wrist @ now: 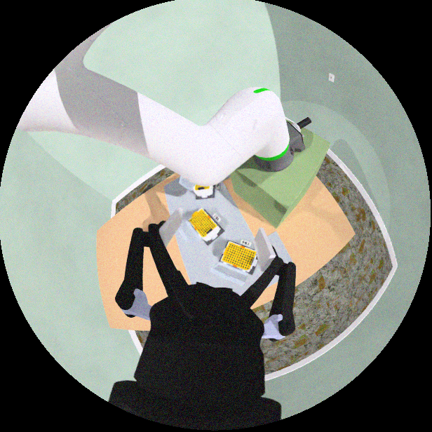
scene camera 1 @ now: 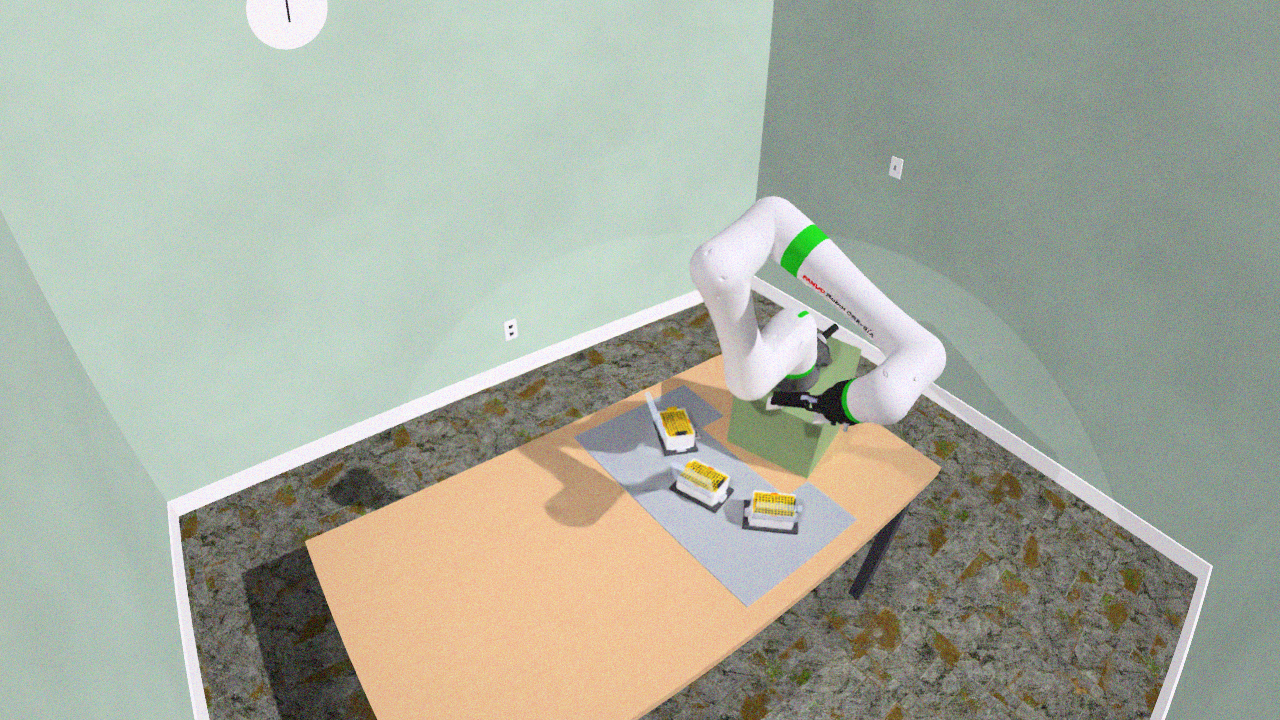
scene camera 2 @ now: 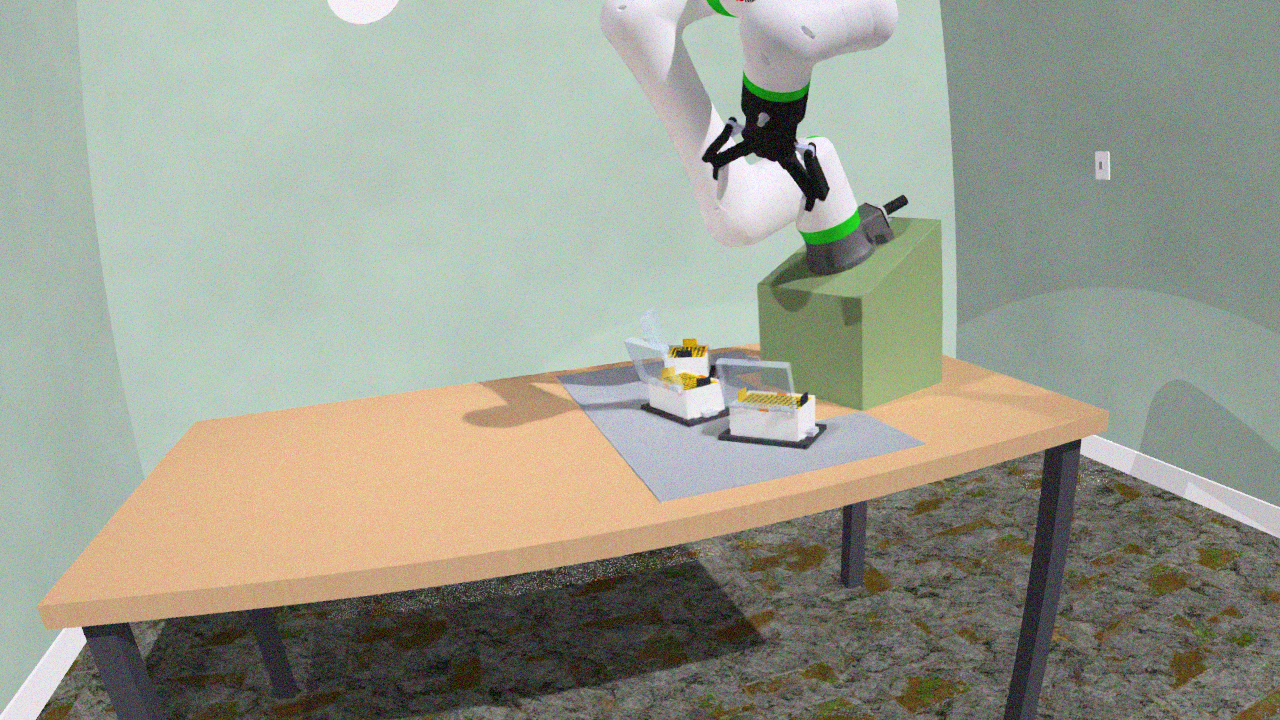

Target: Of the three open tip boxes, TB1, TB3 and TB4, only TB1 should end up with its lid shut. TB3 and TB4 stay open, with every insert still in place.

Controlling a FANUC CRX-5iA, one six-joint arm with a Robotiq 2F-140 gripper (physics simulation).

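Frame: origin at the arm's base, x up, y left, z back, level; centimetres.
Seen in the pictures: gripper, between the fingertips: [scene camera 1: 792, 411] [scene camera 2: 761, 206]; arm's base, origin of its link: [scene camera 1: 795, 371] [scene camera 2: 842, 254].
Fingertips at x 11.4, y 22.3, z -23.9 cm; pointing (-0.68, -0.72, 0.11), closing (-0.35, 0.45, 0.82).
Pixels of each thing's middle, then the offset from my fingertips to it. "*": a spot on its surface instead. Level surfaces: height alone.
- back box, middle of its body: [scene camera 2: 693, 363] [scene camera 1: 679, 428] dy -38.9, dx -34.4, dz -4.2 cm
- middle box, a spot on its surface: [scene camera 2: 684, 399] * dy -9.8, dx -33.3, dz -12.7 cm
- front box, a spot on its surface: [scene camera 2: 772, 419] * dy +6.6, dx -33.5, dz -1.9 cm
- grey mat, height of its surface: dx -37.6 cm
- wooden table, height of its surface: dx -38.0 cm
Three white tip boxes with yellow inserts stand on the grey mat, and I cannot read their labels. The back box [scene camera 1: 677, 429] [scene camera 2: 687, 364] [wrist: 203, 191] has its clear lid [scene camera 1: 654, 410] [scene camera 2: 650, 326] raised. The middle box [scene camera 1: 702, 484] [scene camera 2: 684, 399] [wrist: 205, 225] has its lid [scene camera 2: 644, 360] raised, leaning outward. The front box [scene camera 1: 772, 512] [scene camera 2: 772, 419] [wrist: 239, 256] has its lid [scene camera 2: 756, 374] standing up. Yellow inserts show in all three. My gripper [scene camera 1: 792, 402] [scene camera 2: 763, 186] [wrist: 219, 225] is open and empty, high above the table, apart from the boxes.
The grey mat [scene camera 1: 742, 568] [scene camera 2: 662, 470] lies on the wooden table [scene camera 1: 501, 537] [scene camera 2: 402, 465] [wrist: 115, 260]. A green pedestal [scene camera 1: 774, 438] [scene camera 2: 814, 349] [wrist: 265, 195] bears the arm's base behind the boxes. The white arm partly hides the back box's surroundings in the wrist view.
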